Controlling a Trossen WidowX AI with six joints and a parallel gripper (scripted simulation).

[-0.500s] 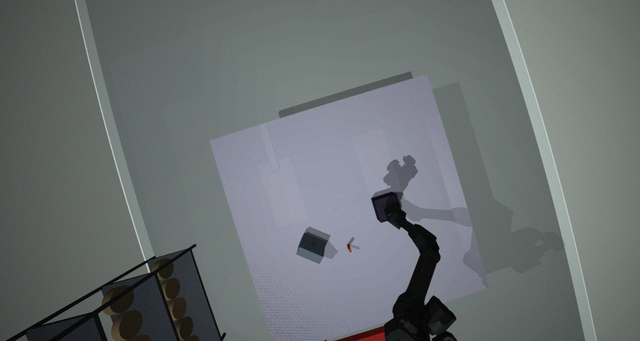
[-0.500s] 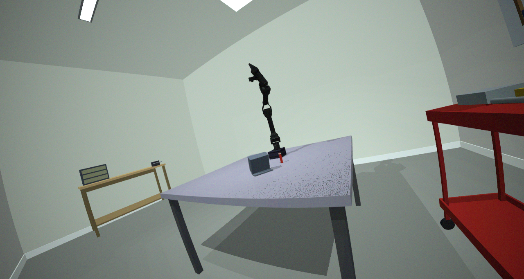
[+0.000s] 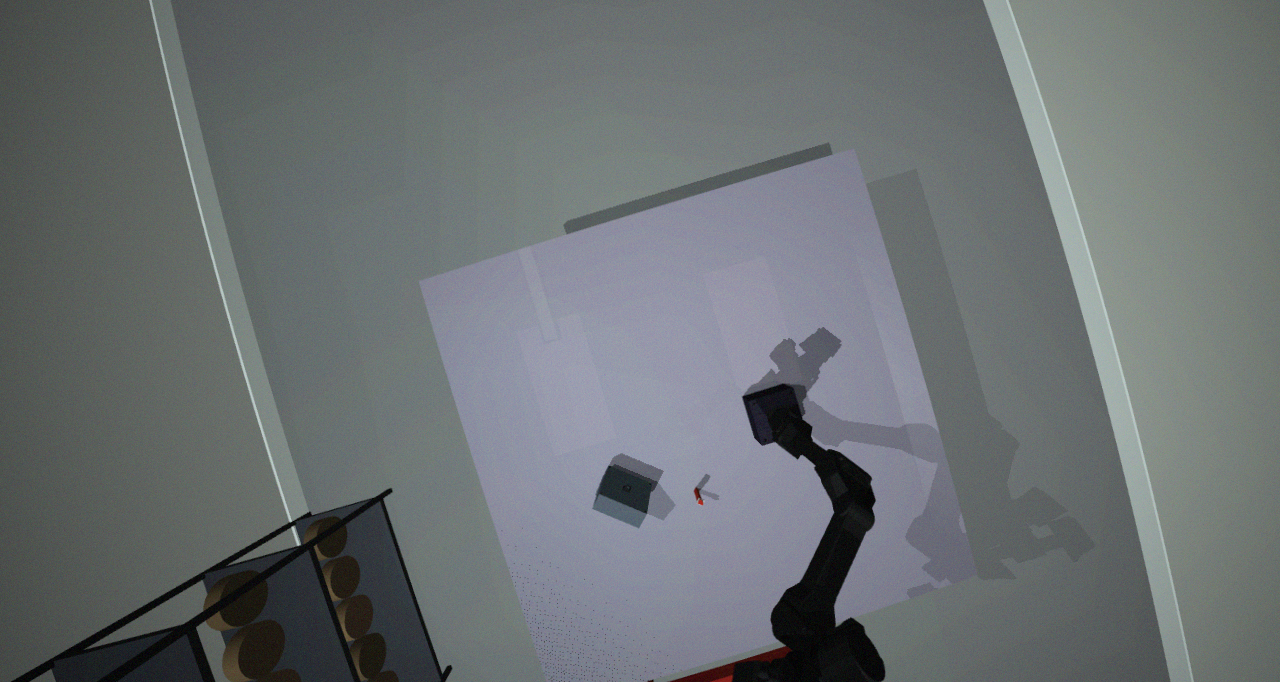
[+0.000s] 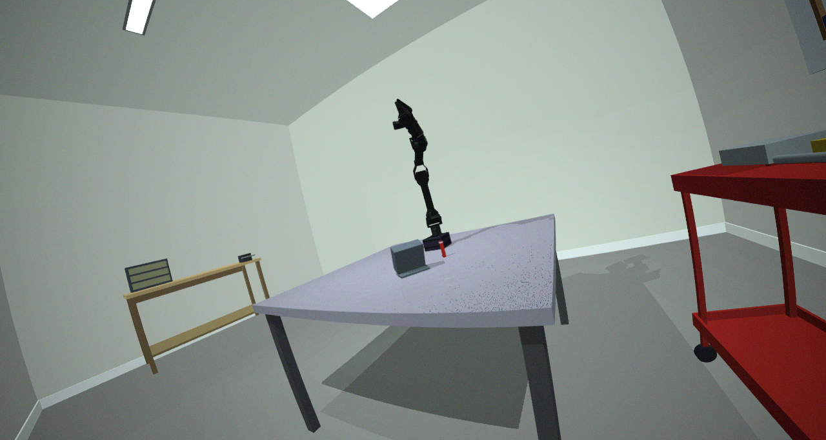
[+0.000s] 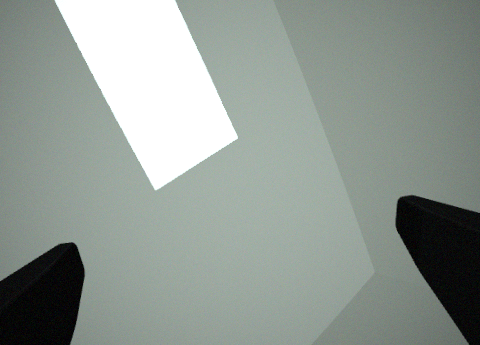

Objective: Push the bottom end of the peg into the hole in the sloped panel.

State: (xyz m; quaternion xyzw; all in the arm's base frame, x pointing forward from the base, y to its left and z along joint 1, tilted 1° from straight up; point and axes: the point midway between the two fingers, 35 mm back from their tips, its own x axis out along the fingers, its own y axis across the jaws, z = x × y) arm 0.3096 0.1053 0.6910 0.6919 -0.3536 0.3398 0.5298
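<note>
Now: the red square-sided peg 73 cm below my gripper tip, 5 cm behind it and 2 cm to the left of it. The rest, counted from my gripper tip: panel block 72 cm below, 13 cm ahead, 8 cm to the right.
</note>
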